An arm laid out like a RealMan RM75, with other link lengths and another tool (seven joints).
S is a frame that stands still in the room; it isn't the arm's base.
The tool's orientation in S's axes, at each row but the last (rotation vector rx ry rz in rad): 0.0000 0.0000 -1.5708; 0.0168 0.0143 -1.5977; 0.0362 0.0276 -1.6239; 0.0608 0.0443 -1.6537; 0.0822 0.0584 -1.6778; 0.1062 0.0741 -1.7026; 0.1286 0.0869 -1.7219; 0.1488 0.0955 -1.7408
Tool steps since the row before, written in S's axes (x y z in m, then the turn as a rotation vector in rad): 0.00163 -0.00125 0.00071 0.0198 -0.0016 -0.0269; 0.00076 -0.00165 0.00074 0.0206 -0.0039 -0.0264; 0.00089 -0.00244 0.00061 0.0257 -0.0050 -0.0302; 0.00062 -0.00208 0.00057 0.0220 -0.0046 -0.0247; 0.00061 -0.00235 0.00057 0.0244 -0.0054 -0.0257; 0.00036 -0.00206 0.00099 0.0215 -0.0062 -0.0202; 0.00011 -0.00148 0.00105 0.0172 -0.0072 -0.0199; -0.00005 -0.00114 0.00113 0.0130 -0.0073 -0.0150
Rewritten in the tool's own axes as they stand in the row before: 0.00125 0.00163 0.00071 0.0016 0.0198 -0.0269; 0.00161 0.00081 0.00077 0.0039 0.0207 -0.0264; 0.00236 0.00102 0.00070 0.0048 0.0258 -0.0301; 0.00198 0.00080 0.00070 0.0044 0.0221 -0.0246; 0.00221 0.00087 0.00076 0.0050 0.0246 -0.0256; 0.00187 0.00065 0.00120 0.0056 0.0219 -0.0200; 0.00129 0.00035 0.00123 0.0071 0.0178 -0.0194; 0.00094 0.00017 0.00129 0.0072 0.0138 -0.0143
